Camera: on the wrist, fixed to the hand. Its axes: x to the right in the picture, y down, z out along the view.
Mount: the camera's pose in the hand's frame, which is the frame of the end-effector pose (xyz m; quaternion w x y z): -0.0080 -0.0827 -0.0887 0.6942 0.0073 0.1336 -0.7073
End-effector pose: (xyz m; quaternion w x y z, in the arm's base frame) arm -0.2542 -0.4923 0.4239 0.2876 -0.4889 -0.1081 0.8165
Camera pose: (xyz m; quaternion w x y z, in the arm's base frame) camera -0.1449 -0.4391 0.4234 0.7951 -0.3699 -0.3764 0.2988
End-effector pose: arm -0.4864 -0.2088 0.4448 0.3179 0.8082 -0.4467 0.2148
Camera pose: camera -0.4251 -0.1085 0.4757 0.4264 0.8506 0.3056 0.0355
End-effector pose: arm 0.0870 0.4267 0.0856 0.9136 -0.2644 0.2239 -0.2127
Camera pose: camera 0.0119 0.3327 0.0684 0.4558 -0.3068 0.0889 -0.8308
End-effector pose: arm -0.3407 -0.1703 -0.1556 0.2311 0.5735 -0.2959 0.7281
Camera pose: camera -0.3449 -0.0492 -0.1645 0.7107 0.5118 0.2364 0.4208
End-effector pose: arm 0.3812 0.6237 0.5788 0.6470 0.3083 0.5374 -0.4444
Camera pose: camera 0.2686 0.6691 0.5725 0.0608 -0.1020 0.6743 -0.7288
